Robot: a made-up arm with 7 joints.
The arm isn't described. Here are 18 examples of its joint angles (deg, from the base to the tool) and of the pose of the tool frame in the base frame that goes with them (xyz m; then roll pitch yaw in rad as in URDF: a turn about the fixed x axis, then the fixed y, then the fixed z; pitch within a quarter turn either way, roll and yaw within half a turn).
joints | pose
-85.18 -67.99 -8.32 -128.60 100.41 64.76 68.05 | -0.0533 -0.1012 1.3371 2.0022 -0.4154 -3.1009
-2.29 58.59 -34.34 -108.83 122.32 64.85 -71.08 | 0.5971 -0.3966 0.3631 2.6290 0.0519 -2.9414
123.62 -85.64 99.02 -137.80 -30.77 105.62 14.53 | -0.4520 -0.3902 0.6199 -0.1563 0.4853 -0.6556
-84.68 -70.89 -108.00 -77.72 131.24 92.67 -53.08 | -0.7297 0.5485 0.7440 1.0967 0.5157 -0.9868
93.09 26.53 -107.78 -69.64 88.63 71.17 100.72 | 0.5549 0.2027 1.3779 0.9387 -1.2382 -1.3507
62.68 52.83 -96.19 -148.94 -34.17 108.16 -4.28 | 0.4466 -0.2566 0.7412 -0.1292 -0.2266 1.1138
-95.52 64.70 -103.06 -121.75 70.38 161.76 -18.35 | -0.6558 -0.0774 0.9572 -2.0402 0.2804 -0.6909
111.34 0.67 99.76 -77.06 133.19 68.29 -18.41 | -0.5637 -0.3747 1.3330 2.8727 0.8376 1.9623
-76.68 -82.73 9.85 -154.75 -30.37 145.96 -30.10 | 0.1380 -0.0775 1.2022 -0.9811 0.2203 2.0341
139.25 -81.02 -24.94 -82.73 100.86 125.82 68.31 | 0.4852 -0.1003 1.4123 2.0104 0.8569 -0.0783
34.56 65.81 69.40 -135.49 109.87 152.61 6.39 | -0.1800 0.5258 0.5577 0.4411 -0.5984 0.0230
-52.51 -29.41 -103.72 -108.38 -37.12 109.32 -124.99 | -0.7038 -0.2588 0.9262 -2.1248 -0.9851 2.7196
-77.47 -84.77 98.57 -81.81 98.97 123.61 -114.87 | 0.5351 0.7127 0.6751 -1.3579 -0.6247 -1.5342
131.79 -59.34 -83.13 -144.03 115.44 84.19 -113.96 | 0.3924 0.3944 0.8184 1.6061 0.9023 -2.9269
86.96 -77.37 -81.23 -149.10 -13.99 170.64 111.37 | 0.4782 -0.0102 0.8439 0.9629 -0.8249 -1.8797
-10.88 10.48 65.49 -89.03 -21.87 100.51 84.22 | 0.4529 0.5321 1.1516 -2.1593 -0.7153 2.5574
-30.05 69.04 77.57 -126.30 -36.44 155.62 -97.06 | 0.5034 0.4612 0.7180 -1.5650 -0.0815 -0.8693
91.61 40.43 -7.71 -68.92 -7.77 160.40 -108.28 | -0.0196 0.9469 0.8654 -0.5980 -0.7131 -0.9240
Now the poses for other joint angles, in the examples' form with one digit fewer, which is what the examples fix.
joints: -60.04 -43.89 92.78 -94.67 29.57 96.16 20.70
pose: 0.429 0.615 0.998 -1.686 -0.749 2.859
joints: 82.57 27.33 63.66 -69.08 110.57 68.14 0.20
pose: -0.525 0.591 1.198 2.488 0.644 0.658
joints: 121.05 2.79 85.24 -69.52 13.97 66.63 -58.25
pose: -0.608 -0.294 1.362 -2.264 -0.731 1.550
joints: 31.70 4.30 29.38 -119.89 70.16 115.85 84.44
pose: 0.301 0.589 0.904 0.151 -0.945 -0.102
